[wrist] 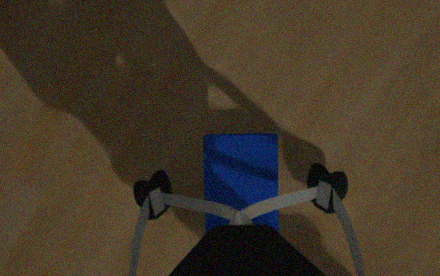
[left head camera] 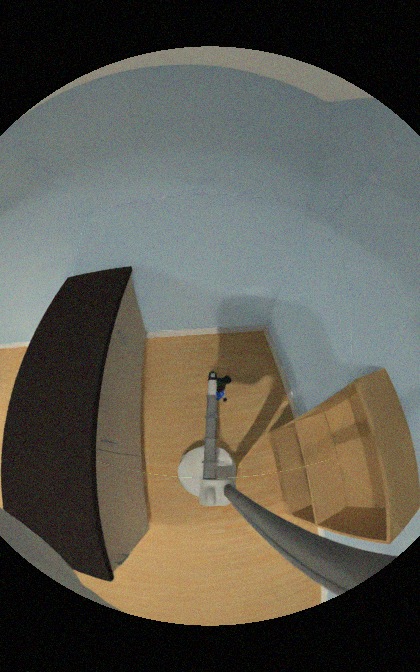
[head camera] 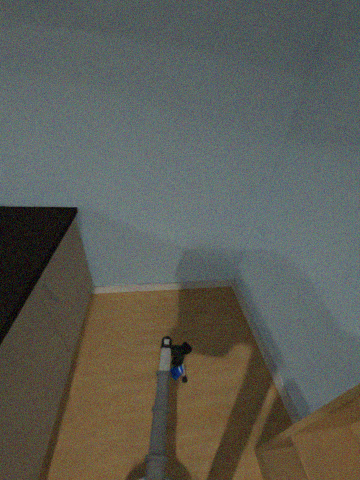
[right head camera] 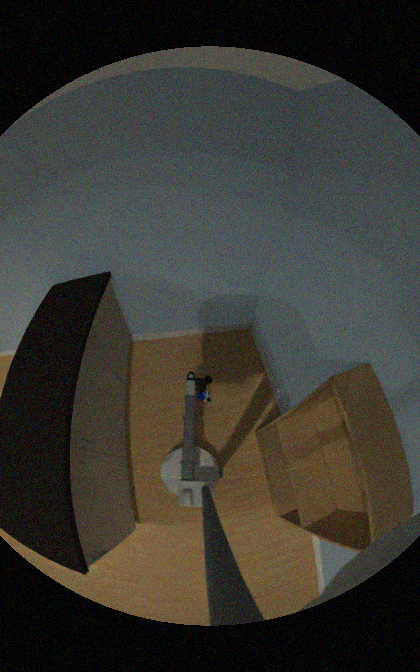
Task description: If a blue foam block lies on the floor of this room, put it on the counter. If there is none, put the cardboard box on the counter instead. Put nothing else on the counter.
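Note:
A blue foam block is on the floor under my gripper; its near end is hidden behind the gripper body in the wrist view. My gripper is open, with one fingertip out to each side of the block and neither touching it. How high the fingertips are above the floor is hard to tell. The counter, with a dark top and grey-brown front, stands at the left. The cardboard box does not show in these views.
A wooden open shelf unit stands at the right, and its corner shows in the head camera view. Blue-grey walls meet in a corner beyond the gripper. My arm reaches out low between counter and shelf unit.

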